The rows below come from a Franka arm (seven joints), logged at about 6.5 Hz.
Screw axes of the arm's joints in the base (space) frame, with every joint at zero. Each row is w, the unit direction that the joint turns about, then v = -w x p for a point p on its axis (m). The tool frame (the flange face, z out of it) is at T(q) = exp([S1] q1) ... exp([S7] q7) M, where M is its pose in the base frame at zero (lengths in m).
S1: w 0 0 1 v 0 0 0
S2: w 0 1 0 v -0.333 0 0
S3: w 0 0 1 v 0 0 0
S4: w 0 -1 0 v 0.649 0 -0.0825
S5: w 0 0 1 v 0 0 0
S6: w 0 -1 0 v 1.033 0 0
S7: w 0 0 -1 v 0 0.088 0
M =
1 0 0 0.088
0 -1 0 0
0 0 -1 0.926
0 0 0 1
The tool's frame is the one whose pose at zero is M.
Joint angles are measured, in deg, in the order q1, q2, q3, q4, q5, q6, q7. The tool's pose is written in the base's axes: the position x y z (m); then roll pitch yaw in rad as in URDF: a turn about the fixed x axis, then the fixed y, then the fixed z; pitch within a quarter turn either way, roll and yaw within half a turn. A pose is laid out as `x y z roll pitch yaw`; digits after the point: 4 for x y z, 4 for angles.
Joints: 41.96 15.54 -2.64 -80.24 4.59 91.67 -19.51
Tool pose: 0.4833 0.4114 0.5461 -3.0541 0.0449 1.0248
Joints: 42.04 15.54 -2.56 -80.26 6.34 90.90 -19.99
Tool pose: 0.4789 0.4143 0.5451 -3.0200 0.0466 1.0354
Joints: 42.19 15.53 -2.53 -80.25 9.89 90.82 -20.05
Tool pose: 0.4734 0.4207 0.5461 -2.9614 0.0266 1.0357
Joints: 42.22 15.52 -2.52 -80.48 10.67 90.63 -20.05
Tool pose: 0.4717 0.4217 0.5443 -2.9461 0.0287 1.0359
